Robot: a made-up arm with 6 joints. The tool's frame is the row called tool. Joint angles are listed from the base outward.
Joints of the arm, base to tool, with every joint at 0 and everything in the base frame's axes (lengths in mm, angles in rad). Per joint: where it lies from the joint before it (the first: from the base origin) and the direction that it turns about. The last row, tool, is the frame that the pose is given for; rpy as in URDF.
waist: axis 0 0 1 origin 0 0 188.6
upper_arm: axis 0 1 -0.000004 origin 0 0 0
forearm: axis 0 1 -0.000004 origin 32.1 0 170.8
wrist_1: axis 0 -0.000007 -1 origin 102 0 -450.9
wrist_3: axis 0 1 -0.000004 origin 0 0 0
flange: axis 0 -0.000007 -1 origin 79.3 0 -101.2
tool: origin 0 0 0 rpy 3.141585 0 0
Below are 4 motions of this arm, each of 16 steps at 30 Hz.
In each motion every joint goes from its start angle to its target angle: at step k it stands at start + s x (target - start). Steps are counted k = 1, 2, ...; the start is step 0. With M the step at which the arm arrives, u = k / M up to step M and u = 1 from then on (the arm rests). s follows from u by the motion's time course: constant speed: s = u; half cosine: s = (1 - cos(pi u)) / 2; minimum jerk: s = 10 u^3 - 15 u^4 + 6 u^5.
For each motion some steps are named. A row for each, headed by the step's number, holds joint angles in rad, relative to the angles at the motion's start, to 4 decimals.
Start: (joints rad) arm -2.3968 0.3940 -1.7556 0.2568 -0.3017 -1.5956
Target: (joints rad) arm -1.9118 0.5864 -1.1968 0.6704 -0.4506 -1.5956
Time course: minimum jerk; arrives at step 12
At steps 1, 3, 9, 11, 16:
1: 0.0025 0.0010 0.0028 0.0021 -0.0008 0.0000
3: 0.0502 0.0199 0.0578 0.0428 -0.0154 0.0000
9: 0.4348 0.1725 0.5010 0.3708 -0.1335 0.0000
11: 0.4825 0.1914 0.5560 0.4115 -0.1481 0.0000
16: 0.4850 0.1924 0.5588 0.4136 -0.1489 0.0000

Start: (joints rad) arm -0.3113 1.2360 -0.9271 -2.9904 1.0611 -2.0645
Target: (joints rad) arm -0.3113 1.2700 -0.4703 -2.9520 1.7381 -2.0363
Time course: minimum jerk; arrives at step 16
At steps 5, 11, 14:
5: 0.0000 0.0061 0.0822 0.0069 0.1219 0.0051
11: 0.0000 0.0279 0.3746 0.0315 0.5551 0.0231
14: 0.0000 0.0335 0.4495 0.0378 0.6661 0.0277

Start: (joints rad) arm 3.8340 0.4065 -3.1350 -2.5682 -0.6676 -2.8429
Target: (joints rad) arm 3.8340 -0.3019 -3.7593 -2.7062 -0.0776 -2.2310
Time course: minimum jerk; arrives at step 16
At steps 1, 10, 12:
1: 0.0000 -0.0016 -0.0014 -0.0003 0.0013 0.0014
10: 0.0000 -0.5134 -0.4525 -0.1000 0.4276 0.4435
12: 0.0000 -0.6351 -0.5597 -0.1237 0.5289 0.5486

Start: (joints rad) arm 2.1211 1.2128 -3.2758 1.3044 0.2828 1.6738
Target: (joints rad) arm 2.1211 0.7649 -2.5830 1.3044 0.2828 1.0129
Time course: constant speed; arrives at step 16
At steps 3, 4, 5, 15, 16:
3: 0.0000 -0.0840 0.1299 0.0000 0.0000 -0.1239
4: 0.0000 -0.1120 0.1732 0.0000 0.0000 -0.1652
5: 0.0000 -0.1400 0.2165 0.0000 0.0000 -0.2065
15: 0.0000 -0.4199 0.6495 0.0000 0.0000 -0.6196
16: 0.0000 -0.4479 0.6928 0.0000 0.0000 -0.6609

